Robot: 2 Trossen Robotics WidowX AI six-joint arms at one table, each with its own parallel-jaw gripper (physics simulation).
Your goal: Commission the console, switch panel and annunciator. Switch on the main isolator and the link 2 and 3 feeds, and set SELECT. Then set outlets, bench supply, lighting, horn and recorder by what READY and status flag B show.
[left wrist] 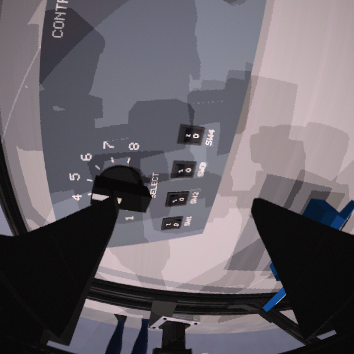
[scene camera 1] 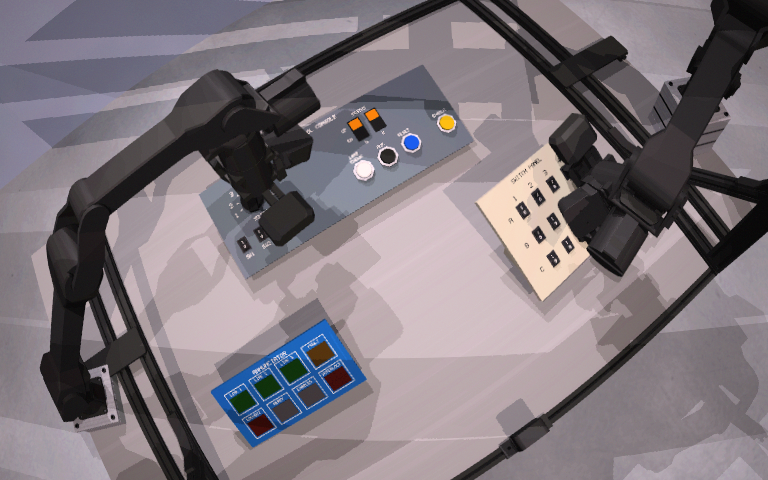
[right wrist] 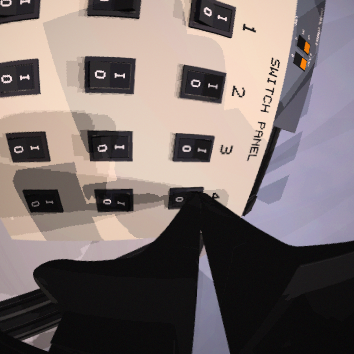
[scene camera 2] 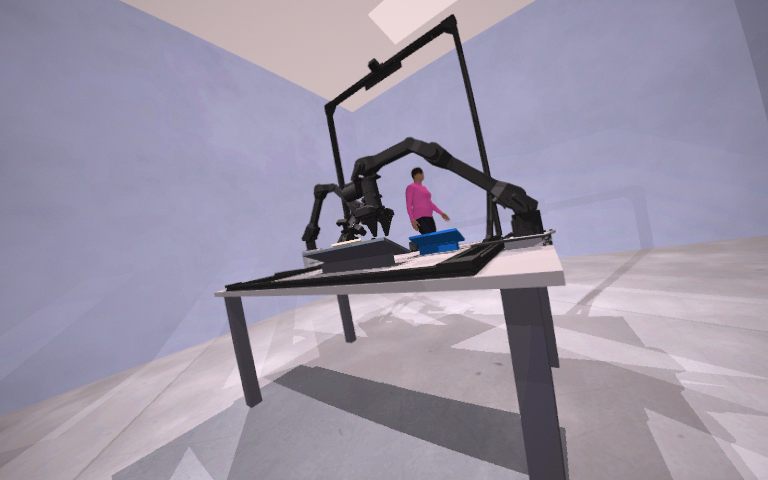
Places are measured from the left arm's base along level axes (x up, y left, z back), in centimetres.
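Pixels of known places: left gripper, fingertip midpoint: [left wrist: 185,204] [scene camera 1: 267,211] [scene camera 2: 381,236]; right gripper, fingertip midpoint: [scene camera 1: 565,169] [right wrist: 197,199]; left arm's base at its link origin: [left wrist: 173,325] [scene camera 1: 90,398] [scene camera 2: 529,234]; right arm's base at its link origin: [scene camera 2: 312,250].
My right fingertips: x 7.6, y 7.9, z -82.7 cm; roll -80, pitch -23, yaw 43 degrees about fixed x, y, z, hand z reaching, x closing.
Observation:
For each thing: its top centre in the pictures, then the offset to it from my right fingertips. Level surfaces: height alone.
- grey-blue console at its top centre: [scene camera 1: 329,147] [right wrist: 322,8] [scene camera 2: 348,243] dx -0.3, dy +15.5, dz +30.9 cm
- black SELECT knob at its top centre: [left wrist: 112,206] [scene camera 1: 247,192] dx -0.3, dy +12.9, dz +44.2 cm
- A4 rocker at its top centre: [right wrist: 193,204] dx -0.1, dy +0.0, dz -0.4 cm
- blue annunciator at its top centre: [scene camera 1: 277,376] [scene camera 2: 434,232] dx -2.2, dy -13.9, dz +47.1 cm
- table at its surface level: dx -10.3 cm
The grey-blue console [scene camera 1: 334,198] [scene camera 2: 362,247] [left wrist: 150,85] carries small SW1 to SW4 rockers, a black SELECT knob [left wrist: 120,187], white, black, blue and yellow buttons, and two status flags with orange upper halves. My left gripper [scene camera 2: 380,233] [left wrist: 185,204] is open above its SELECT end; its finger hides part of the dial. The cream switch panel [scene camera 1: 504,217] [right wrist: 150,100] has black rockers in rows A, B, C. My right gripper [right wrist: 197,199] is shut and empty, its tips over the A4 rocker [right wrist: 181,198]. The blue annunciator [scene camera 1: 345,362] [scene camera 2: 438,237] shows dim green, amber, red and grey tiles.
Black frame rails [scene camera 1: 572,339] run around the table [scene camera 1: 430,316]. An overhead frame [scene camera 2: 467,90] stands over it. A person in pink [scene camera 2: 420,200] stands beyond the table. The annunciator lies in the lower left of scene camera 1, apart from both grippers.

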